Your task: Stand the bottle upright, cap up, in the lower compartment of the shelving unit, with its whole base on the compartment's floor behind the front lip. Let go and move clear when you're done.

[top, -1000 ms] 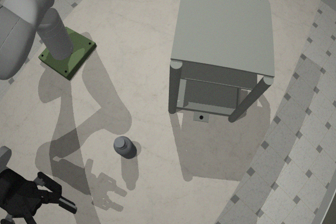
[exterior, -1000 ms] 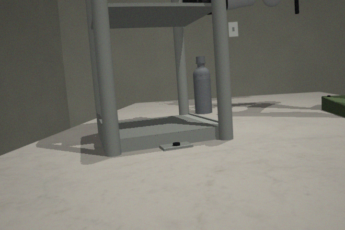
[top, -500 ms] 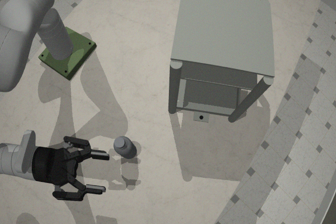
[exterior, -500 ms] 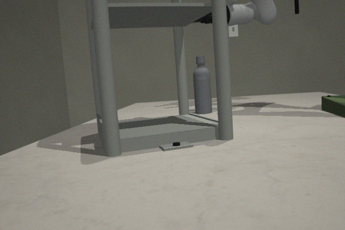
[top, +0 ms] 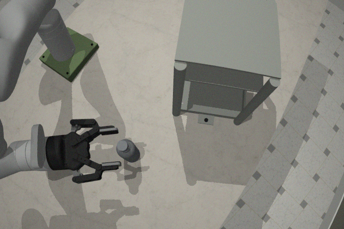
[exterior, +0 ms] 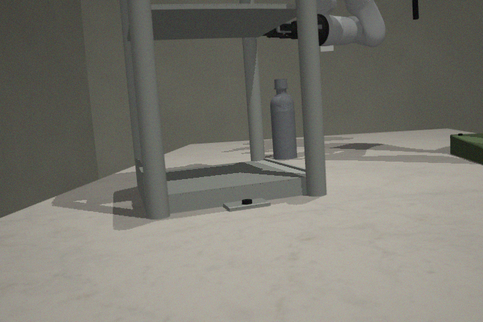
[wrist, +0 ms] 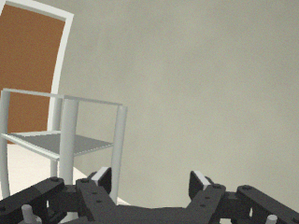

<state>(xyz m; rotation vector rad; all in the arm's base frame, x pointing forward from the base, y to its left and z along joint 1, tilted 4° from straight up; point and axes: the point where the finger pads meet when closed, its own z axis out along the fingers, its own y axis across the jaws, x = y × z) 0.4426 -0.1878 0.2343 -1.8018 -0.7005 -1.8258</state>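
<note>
My gripper is now 17 cm above the grey bottle, 2 cm to the right of it and 1 cm past it. From my hand the other things lie so: shelving unit 35 cm to the left, 11 cm below, 7 cm ahead.
</note>
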